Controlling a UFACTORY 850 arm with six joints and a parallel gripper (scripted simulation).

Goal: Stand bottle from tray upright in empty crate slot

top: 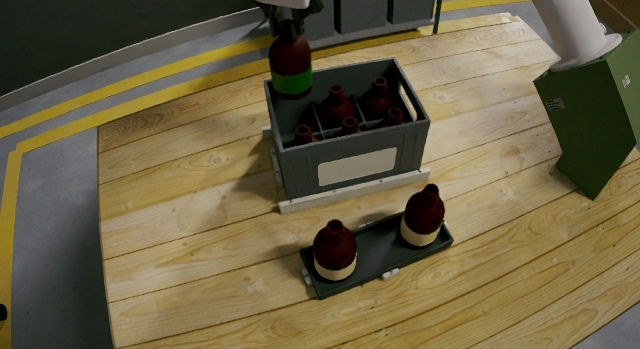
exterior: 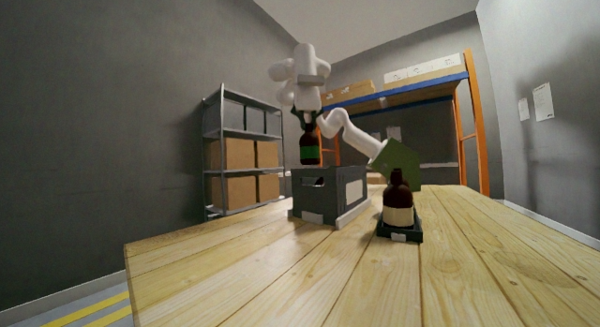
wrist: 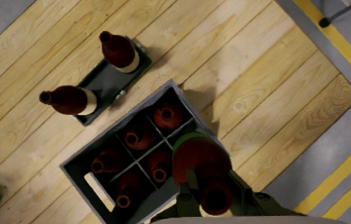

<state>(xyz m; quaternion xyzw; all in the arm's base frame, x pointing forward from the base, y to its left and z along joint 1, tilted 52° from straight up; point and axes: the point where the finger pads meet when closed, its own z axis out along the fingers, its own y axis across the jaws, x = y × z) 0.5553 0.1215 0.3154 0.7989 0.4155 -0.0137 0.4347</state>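
The bottle lies 70 mm below my hand. Round my hand: crate: 250 mm below, 80 mm behind, 50 mm to the left; dark tray: 320 mm below, 280 mm to the left, 60 mm behind.
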